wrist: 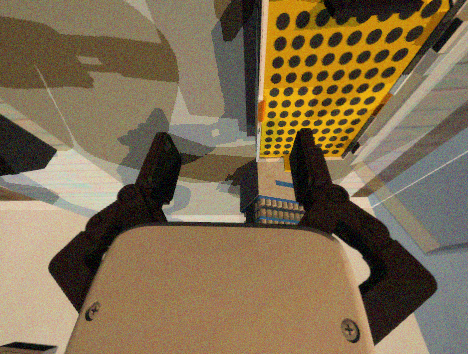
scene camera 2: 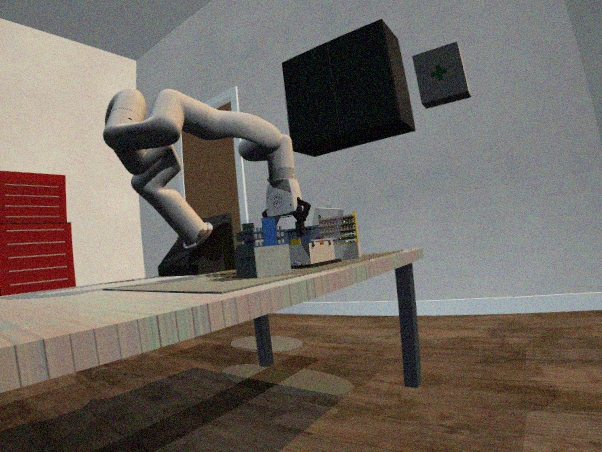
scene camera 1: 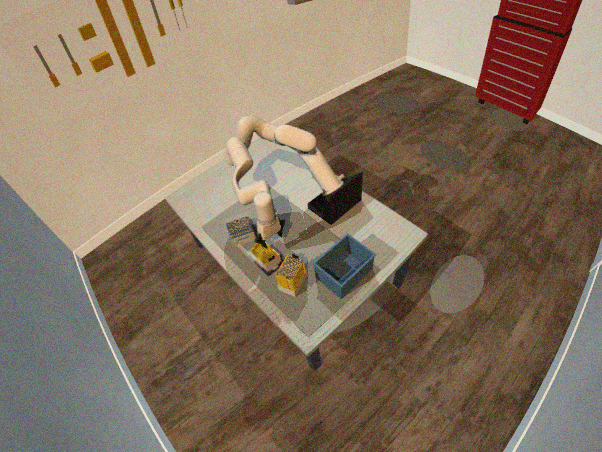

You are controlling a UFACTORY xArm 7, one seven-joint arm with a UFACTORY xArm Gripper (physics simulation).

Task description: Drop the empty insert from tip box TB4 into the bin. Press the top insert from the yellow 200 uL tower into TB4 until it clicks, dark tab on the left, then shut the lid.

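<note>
Tip box TB4 [scene camera 1: 274,265] [scene camera 2: 322,252] stands open on the mat with a yellow perforated insert [scene camera 1: 262,251] [wrist: 325,90] in it. A dark shape covers part of the insert at the top of the wrist view. The yellow tower [scene camera 1: 291,275] [scene camera 2: 347,236] stands beside the box, with densely packed tips on top. My gripper [scene camera 1: 272,237] [wrist: 232,144] is open and empty, low near the end of TB4 that faces the blue-banded tower. In the wrist view the right finger overlaps the insert's near end; the left finger is over the mat. The blue bin [scene camera 1: 356,280] is across the mat.
A blue-banded tip tower [scene camera 1: 241,227] [scene camera 2: 270,260] [wrist: 277,210] stands on the other side of TB4, close to the gripper. A black upright panel [scene camera 1: 346,197] stands near the arm's base. The table edge [scene camera 1: 270,312] runs near the boxes and towers.
</note>
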